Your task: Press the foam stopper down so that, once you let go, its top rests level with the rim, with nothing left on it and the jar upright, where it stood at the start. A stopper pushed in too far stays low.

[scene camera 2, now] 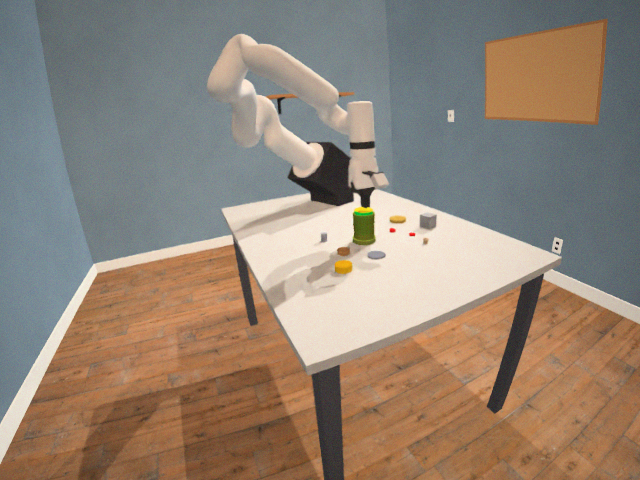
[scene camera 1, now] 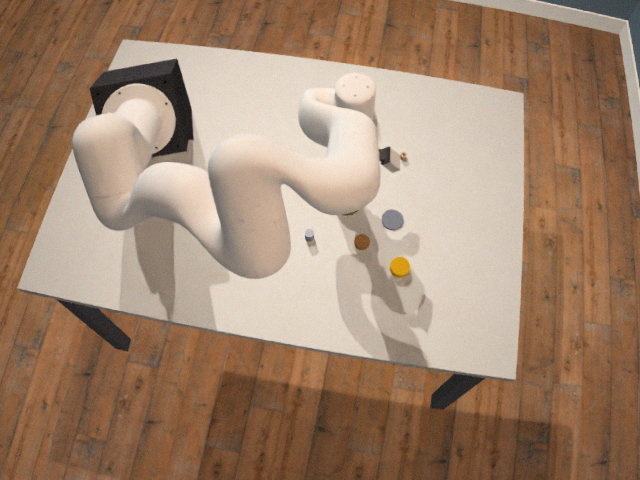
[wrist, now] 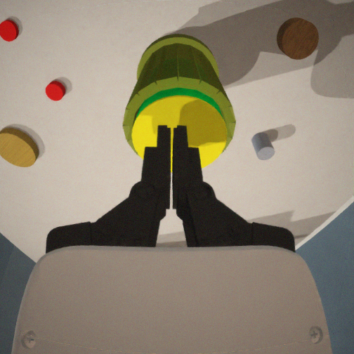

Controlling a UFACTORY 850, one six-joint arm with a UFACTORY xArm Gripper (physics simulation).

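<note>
The green jar [scene camera 2: 363,228] [wrist: 176,62] stands upright on the table; a sliver of the jar [scene camera 1: 349,212] shows under the arm in scene camera 1. The foam stopper, with a yellow top [scene camera 2: 363,209] [wrist: 205,117], sits in its mouth. A bright green band of its side shows above the rim in scene camera 2 and the wrist view, so its top stands above the rim. My gripper [scene camera 2: 365,206] [wrist: 171,143] is shut and empty, pointing down with its fingertips over the stopper's top near the middle. Whether they touch it, I cannot tell. The arm hides the gripper in scene camera 1.
Around the jar on the table [scene camera 1: 465,310] [scene camera 2: 439,289] are a brown disc [scene camera 1: 361,241] [scene camera 2: 343,251] [wrist: 298,38], a grey-blue disc [scene camera 1: 392,219] [scene camera 2: 376,254], a small grey cylinder [scene camera 1: 309,235] [scene camera 2: 324,237] [wrist: 263,146], a yellow-orange disc [scene camera 1: 399,267] [scene camera 2: 343,267] and a grey block [scene camera 2: 428,220].
</note>
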